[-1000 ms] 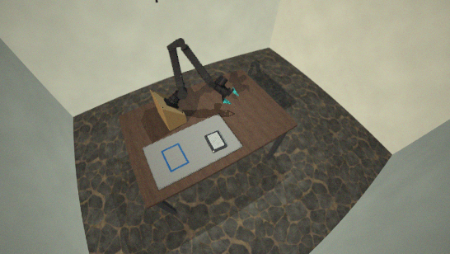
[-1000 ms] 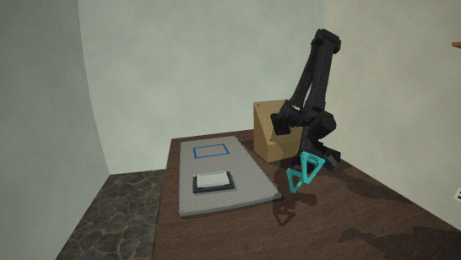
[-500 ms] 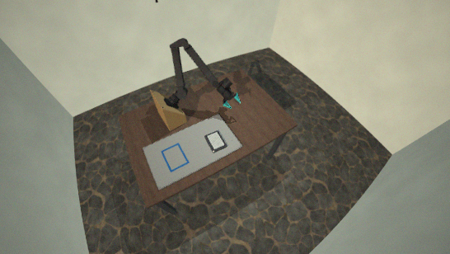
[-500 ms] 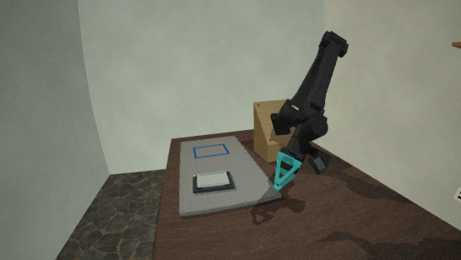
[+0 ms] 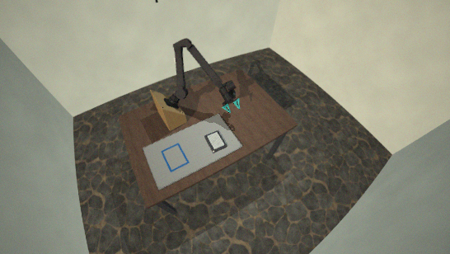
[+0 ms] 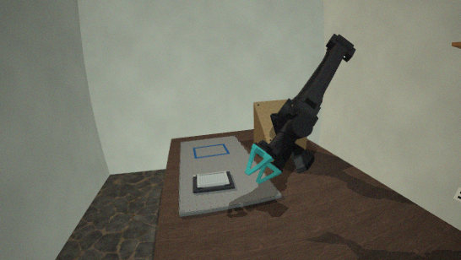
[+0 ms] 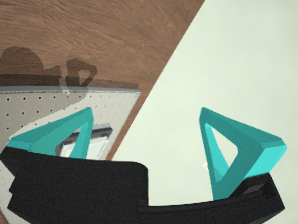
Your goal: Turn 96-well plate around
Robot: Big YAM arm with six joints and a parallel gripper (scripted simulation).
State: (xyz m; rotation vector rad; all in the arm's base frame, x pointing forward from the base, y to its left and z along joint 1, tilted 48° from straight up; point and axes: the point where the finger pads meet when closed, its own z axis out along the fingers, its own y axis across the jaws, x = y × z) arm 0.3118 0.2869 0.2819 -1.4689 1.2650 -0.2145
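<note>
The white 96-well plate lies 9 cm ahead of my hand, 23 cm to the right of it and 13 cm below it. Also, from my hand: A1 mark (16 cm ahead, 29 cm to the right, 14 cm below); dark plate nest N1 (9 cm ahead, 23 cm to the right, 14 cm below).
</note>
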